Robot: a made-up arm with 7 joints.
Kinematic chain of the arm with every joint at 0, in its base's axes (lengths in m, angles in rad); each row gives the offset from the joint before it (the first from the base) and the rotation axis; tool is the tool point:
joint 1: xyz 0 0 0.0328 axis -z
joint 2: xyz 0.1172 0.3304 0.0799 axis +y
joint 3: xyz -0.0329 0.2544 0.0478 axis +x
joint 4: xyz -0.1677 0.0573 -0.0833 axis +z
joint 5: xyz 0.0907 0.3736 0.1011 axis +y
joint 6: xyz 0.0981 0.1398 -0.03 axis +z
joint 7: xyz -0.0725 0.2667 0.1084 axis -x
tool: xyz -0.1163 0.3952 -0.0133
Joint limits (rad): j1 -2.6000..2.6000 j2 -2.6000..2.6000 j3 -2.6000..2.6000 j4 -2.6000..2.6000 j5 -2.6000..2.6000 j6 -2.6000..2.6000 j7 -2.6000..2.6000
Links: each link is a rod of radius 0.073 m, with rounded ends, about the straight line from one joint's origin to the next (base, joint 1, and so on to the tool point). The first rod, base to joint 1, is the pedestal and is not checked.
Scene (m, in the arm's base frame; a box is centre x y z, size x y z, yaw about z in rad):
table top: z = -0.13
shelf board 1: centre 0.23 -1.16 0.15 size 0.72 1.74 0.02 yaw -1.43
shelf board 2: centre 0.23 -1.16 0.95 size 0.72 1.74 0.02 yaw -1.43
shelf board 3: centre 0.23 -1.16 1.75 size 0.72 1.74 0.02 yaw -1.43
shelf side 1: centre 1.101 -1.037 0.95 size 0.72 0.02 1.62 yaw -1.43
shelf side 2: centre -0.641 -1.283 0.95 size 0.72 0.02 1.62 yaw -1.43
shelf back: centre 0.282 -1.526 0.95 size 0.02 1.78 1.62 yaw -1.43
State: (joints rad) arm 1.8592 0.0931 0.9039 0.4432 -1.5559 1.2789 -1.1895
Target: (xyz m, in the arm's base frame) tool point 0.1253 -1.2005 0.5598
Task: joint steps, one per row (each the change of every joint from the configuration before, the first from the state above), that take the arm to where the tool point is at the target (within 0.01 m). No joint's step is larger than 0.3 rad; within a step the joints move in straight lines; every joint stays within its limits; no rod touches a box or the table.
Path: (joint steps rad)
1: 0.1250 0.1714 0.2065 -0.2004 -0.0941 0.1511 -0.0106
2: 0.1250 0.1715 0.2064 -0.2004 -0.0941 0.1510 -0.0107
3: 0.1249 0.1714 0.2065 -0.2004 -0.0940 0.1511 -0.0106
4: 0.1830 0.0475 0.0820 0.0696 -0.2579 -0.1727 0.2442
5: 0.1829 0.0475 0.0819 0.0697 -0.2578 -0.1727 0.2442

